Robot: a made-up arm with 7 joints. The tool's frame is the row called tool.
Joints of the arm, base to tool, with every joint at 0 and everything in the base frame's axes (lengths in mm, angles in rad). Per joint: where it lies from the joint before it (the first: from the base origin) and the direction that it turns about. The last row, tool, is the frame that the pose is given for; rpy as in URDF.
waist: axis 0 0 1 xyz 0.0 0.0 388.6
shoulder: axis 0 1 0 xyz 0.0 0.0 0.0
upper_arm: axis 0 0 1 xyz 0.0 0.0 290.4
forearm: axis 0 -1 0 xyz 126.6 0.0 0.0
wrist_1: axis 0 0 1 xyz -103.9 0.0 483.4
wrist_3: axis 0 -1 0 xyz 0.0 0.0 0.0
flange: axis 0 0 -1 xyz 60.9 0.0 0.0
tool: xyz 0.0 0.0 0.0 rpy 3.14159 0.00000 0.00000
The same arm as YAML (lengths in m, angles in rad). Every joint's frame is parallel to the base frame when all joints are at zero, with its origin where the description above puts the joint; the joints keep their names.
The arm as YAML. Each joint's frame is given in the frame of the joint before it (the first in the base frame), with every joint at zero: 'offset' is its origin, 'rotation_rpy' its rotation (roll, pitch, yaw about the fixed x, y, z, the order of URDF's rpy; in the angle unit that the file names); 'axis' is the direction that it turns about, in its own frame. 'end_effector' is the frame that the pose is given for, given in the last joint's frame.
length_unit: m
angle_unit: rad
chain:
  - id: waist
    offset: [0.0, 0.0, 0.3886]
    rotation_rpy: [0.0, 0.0, 0.0]
    axis: [0.0, 0.0, 1.0]
  - id: shoulder
    offset: [0.0, 0.0, 0.0]
    rotation_rpy: [0.0, 0.0, 0.0]
    axis: [0.0, 1.0, 0.0]
  - id: upper_arm
    offset: [0.0, 0.0, 0.2904]
    rotation_rpy: [0.0, 0.0, 0.0]
    axis: [0.0, 0.0, 1.0]
  - id: forearm
    offset: [0.1266, 0.0, 0.0]
    rotation_rpy: [0.0, 0.0, 0.0]
    axis: [0.0, -1.0, 0.0]
  - id: wrist_1
    offset: [-0.1039, 0.0, 0.4834]
    rotation_rpy: [0.0, 0.0, 0.0]
    axis: [0.0, 0.0, 1.0]
  - id: wrist_3
    offset: [0.0, 0.0, 0.0]
    rotation_rpy: [0.0, 0.0, 0.0]
    axis: [0.0, -1.0, 0.0]
  - id: flange
    offset: [0.0609, 0.0, 0.0]
    rotation_rpy: [0.0, 0.0, 0.0]
    axis: [0.0, 0.0, -1.0]
end_effector:
  offset: [0.0, 0.0, 0.0]
  rotation_rpy: [3.1416, 0.0, 0.0]

